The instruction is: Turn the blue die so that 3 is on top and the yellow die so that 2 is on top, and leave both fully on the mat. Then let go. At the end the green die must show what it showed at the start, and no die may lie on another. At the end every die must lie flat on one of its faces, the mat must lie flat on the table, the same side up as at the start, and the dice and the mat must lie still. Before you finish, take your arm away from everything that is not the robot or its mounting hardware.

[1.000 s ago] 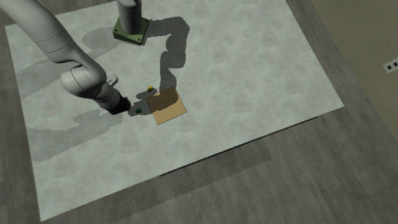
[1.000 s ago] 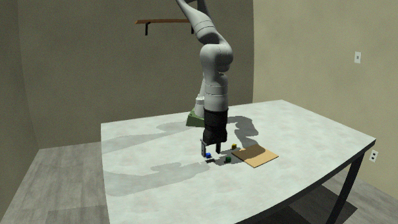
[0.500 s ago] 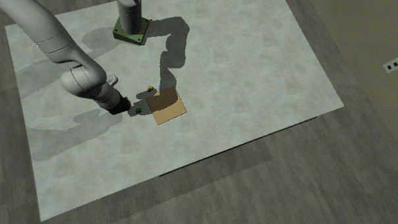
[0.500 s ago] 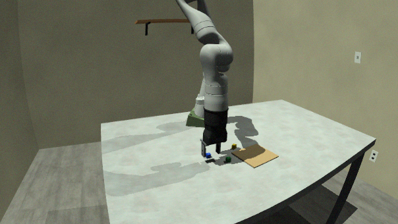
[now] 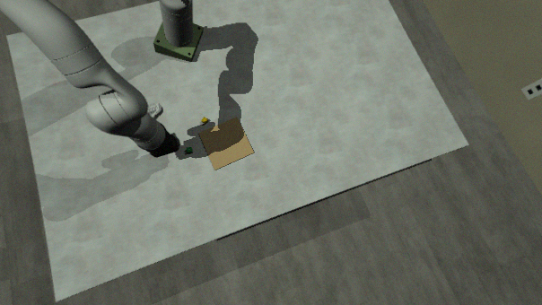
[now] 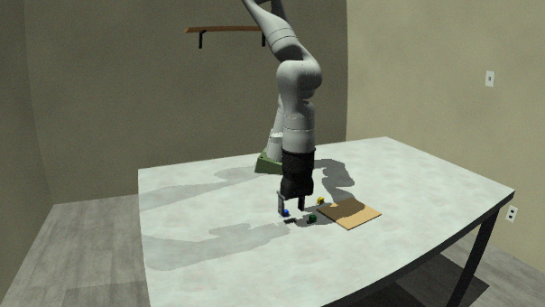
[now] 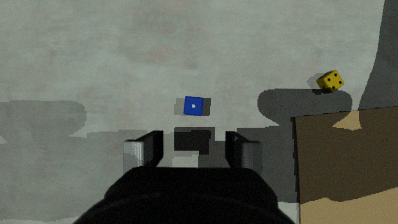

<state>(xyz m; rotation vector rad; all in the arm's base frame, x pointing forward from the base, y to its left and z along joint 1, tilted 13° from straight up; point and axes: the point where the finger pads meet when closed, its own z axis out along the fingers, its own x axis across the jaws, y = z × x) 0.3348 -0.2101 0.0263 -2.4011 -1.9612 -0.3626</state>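
Now: hand 4 cm above the blue die and 3 cm past it. Round my hand: yellow die (14 cm to the left, 4 cm below, 3 cm behind); tan mat (16 cm to the left, 7 cm ahead, 4 cm below); green die (5 cm to the left, 4 cm below, 4 cm ahead).
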